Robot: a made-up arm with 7 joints.
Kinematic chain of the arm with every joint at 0, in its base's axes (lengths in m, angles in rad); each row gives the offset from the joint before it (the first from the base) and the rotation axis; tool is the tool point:
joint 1: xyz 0 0 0.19 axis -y
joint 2: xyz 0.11 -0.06 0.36 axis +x
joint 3: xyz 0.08 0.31 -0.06 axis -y
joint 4: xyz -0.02 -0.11 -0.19 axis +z
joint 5: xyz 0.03 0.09 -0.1 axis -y
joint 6: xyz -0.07 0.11 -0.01 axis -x
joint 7: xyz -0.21 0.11 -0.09 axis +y
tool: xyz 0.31 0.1 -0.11
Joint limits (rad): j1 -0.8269..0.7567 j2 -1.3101..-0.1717 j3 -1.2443..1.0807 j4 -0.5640..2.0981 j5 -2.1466..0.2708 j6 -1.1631..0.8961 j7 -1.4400..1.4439
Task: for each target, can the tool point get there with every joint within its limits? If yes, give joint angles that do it. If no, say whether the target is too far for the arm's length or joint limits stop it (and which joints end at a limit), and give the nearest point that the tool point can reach.
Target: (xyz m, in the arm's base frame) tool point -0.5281 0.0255 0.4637
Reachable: yes | joints -0.2287 -1.1608 -0.5302 1.2017 -0.4755 -0.7675 0.9620
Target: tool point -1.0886 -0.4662 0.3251
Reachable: no: joint limits stop it (at a limit: joint 1, joint 2, joint 4, joint 7) | nearest point -0.7990 -0.3614 0.2922 | short by 0.310 m
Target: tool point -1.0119 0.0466 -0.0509
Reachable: no: joint limits stop it (at a limit: joint 1, joint 2, joint 5, joint 7) | nearest point -0.8399 0.0616 0.0495 | short by 0.200 m
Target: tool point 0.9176 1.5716 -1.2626
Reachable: no: too far | nearest point 0.5046 0.6808 -0.4555 | short by 1.271 m
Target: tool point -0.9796 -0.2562 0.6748
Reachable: no: joint limits stop it (at a limit: joint 2, joint 3, joint 5, joint 7) | nearest point -0.7998 -0.1717 0.5858 | short by 0.218 m
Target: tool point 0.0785 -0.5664 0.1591
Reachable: yes | joints -0.5514 -1.1927 0.7121 1.8110 -1.6392 -0.3357 -0.4472
